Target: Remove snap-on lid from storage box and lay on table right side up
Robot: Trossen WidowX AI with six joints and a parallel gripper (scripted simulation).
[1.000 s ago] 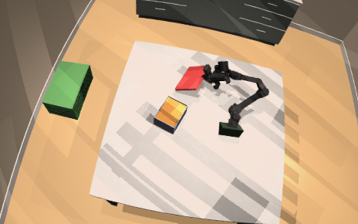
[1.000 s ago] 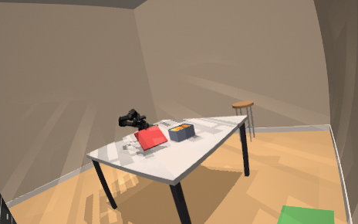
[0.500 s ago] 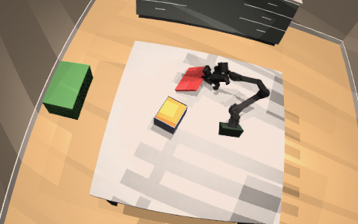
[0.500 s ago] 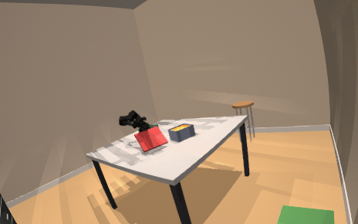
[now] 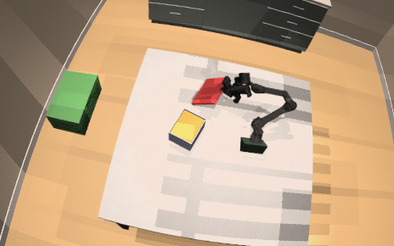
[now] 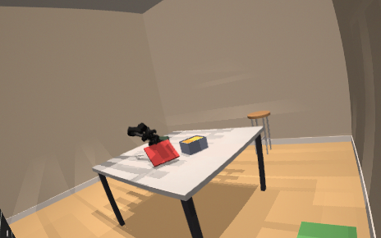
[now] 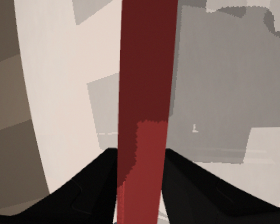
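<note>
Now: the red lid 6 cm ahead of my gripper tip, 2 cm to the right of it and 5 cm below it. Also, from my gripper tip: grey storage box (16 cm ahead, 27 cm to the left, 9 cm below).
</note>
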